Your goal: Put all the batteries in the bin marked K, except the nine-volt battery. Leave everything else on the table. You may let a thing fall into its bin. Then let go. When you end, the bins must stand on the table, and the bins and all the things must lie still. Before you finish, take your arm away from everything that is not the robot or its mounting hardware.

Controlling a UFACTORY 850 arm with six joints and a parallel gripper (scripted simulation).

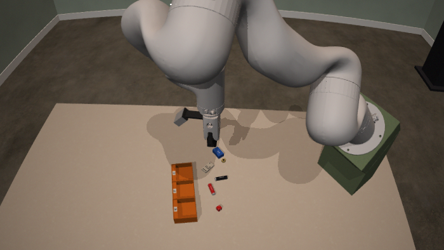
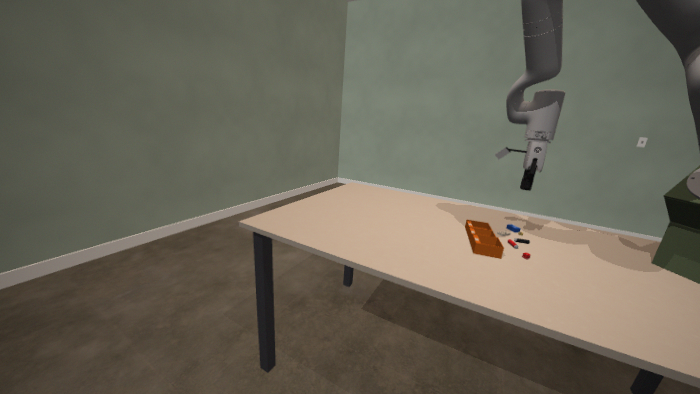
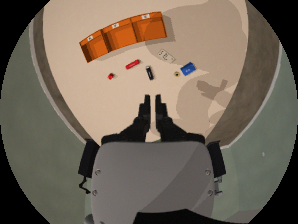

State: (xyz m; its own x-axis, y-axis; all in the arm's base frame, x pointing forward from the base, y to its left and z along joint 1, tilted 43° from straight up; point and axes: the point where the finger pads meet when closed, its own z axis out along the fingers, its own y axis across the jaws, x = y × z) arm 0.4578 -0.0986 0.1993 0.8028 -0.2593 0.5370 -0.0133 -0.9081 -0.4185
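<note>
Right now the orange bin is 11 cm ahead of my hand, 9 cm to the left of it and 20 cm below it. From my hand the other things lie so: red cylindrical battery: 6 cm to the left, 21 cm below; white domino-like tile: 2 cm ahead, 4 cm to the right, 21 cm below; black battery: 3 cm behind, 1 cm to the left, 21 cm below.
</note>
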